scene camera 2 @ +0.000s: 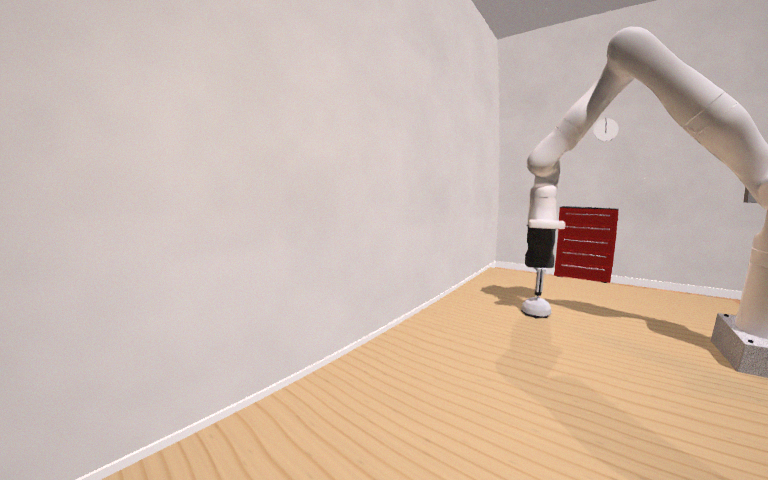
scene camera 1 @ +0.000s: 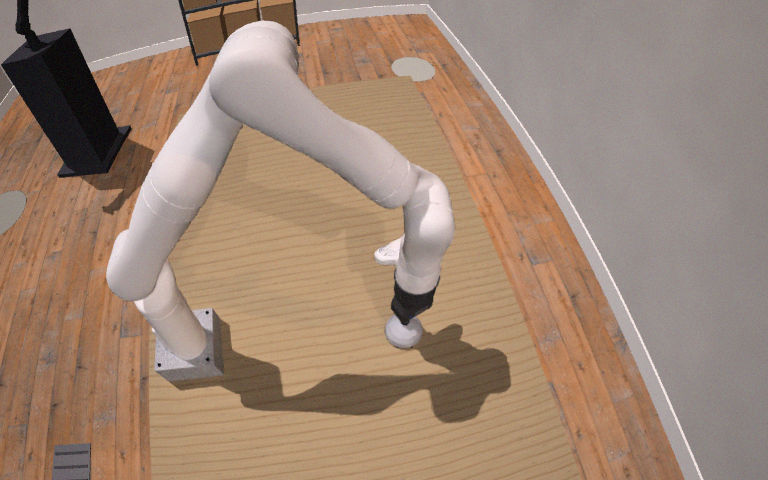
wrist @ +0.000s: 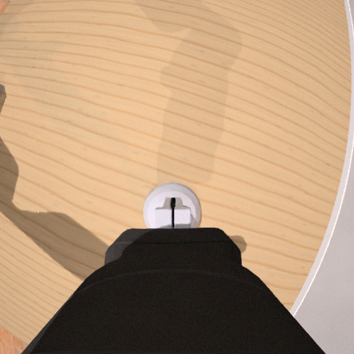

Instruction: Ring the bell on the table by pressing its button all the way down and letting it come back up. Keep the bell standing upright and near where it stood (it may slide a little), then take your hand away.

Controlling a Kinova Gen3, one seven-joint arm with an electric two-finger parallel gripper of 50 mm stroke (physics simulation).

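Where they show: gripper, fingertip midpoint: [scene camera 2: 538, 290] [scene camera 1: 402, 311]; arm's base, link origin: [scene camera 2: 763, 329] [scene camera 1: 188, 341].
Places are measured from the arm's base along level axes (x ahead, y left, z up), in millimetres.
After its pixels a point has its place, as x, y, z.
Observation:
The bell [scene camera 1: 403, 336] {475, 37, -31} [scene camera 2: 536, 307] {467, 97, -39} [wrist: 172, 190] is a pale grey-white dome with a dark rim at its base. It stands upright on the wood-grained table top [scene camera 1: 317, 441] {289, -192, -68} [scene camera 2: 430, 396] {466, 547, -68} [wrist: 100, 125]. My gripper [scene camera 1: 404, 322] {472, 80, 4} [scene camera 2: 538, 291] {472, 80, 4} [wrist: 173, 207] is shut, with nothing between its fingers, and points straight down over the middle of the dome. In the second scene view the fingertips meet the small dark button at the top of the bell, with no visible gap. The fingers largely hide the button in the first scene view and the wrist view. How far down the button is cannot be told.
The arm's metal base block [scene camera 1: 212, 339] {58, 9, -2} [scene camera 2: 727, 342] {56, 27, -36} stands on the table, well to one side of the bell. The arm arches high between base and bell. A black pedestal [scene camera 1: 67, 101], a shelf rack with boxes [scene camera 1: 191, 42] and a red cabinet [scene camera 2: 586, 246] stand farther off.

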